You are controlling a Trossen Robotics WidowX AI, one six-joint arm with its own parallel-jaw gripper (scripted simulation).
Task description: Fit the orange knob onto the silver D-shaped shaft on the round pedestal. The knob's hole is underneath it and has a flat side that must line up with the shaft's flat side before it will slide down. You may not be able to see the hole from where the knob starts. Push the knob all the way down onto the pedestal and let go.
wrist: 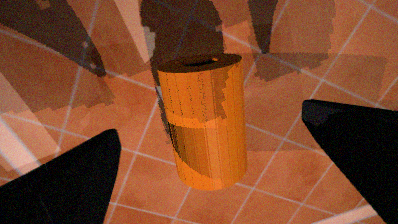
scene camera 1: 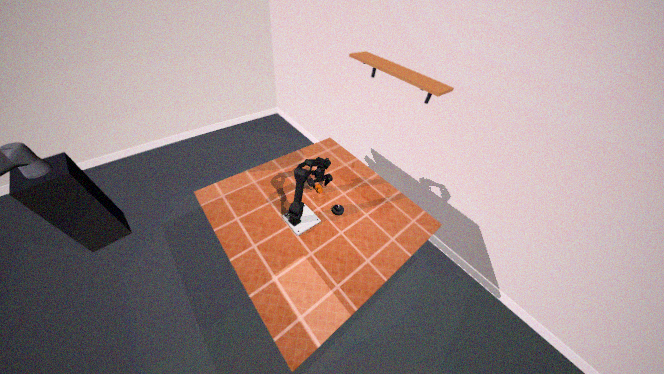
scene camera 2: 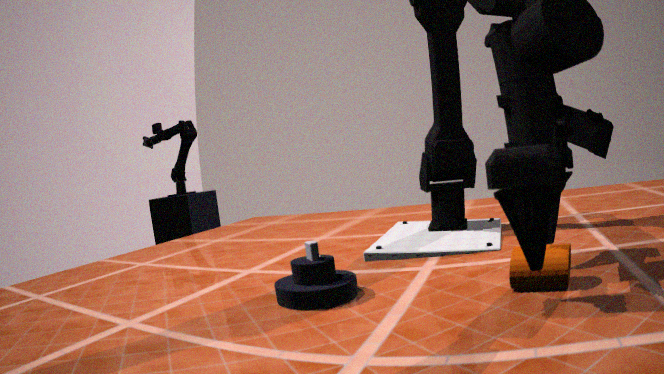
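Gripper [scene camera 2: 543, 255], [wrist: 211, 123] open, holding nothing. Orange knob [scene camera 2: 556, 270], [wrist: 203, 95]. Round pedestal [scene camera 2: 314, 284].
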